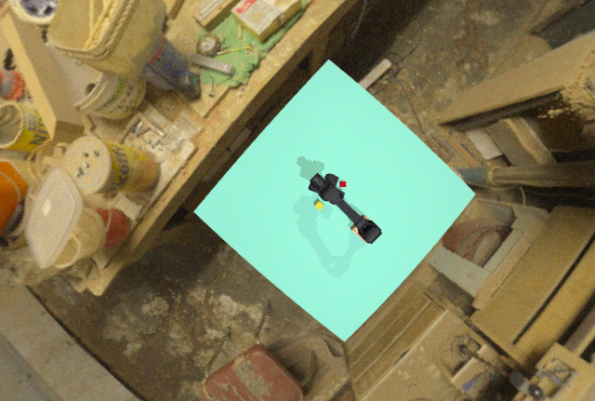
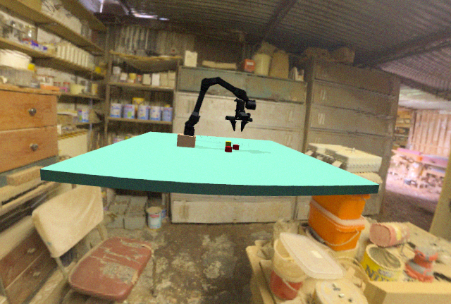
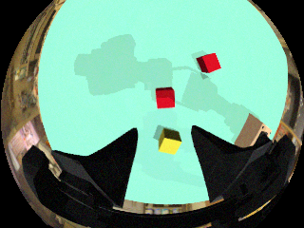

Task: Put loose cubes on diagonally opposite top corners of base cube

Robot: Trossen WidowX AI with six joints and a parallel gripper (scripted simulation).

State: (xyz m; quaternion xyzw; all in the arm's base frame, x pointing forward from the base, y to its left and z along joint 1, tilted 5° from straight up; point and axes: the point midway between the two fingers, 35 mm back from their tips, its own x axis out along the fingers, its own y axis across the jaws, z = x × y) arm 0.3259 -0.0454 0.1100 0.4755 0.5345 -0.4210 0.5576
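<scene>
Now: the yellow cube 4 cm behind my gripper tip, 9 cm to the left of it and 11 cm below it.
</scene>
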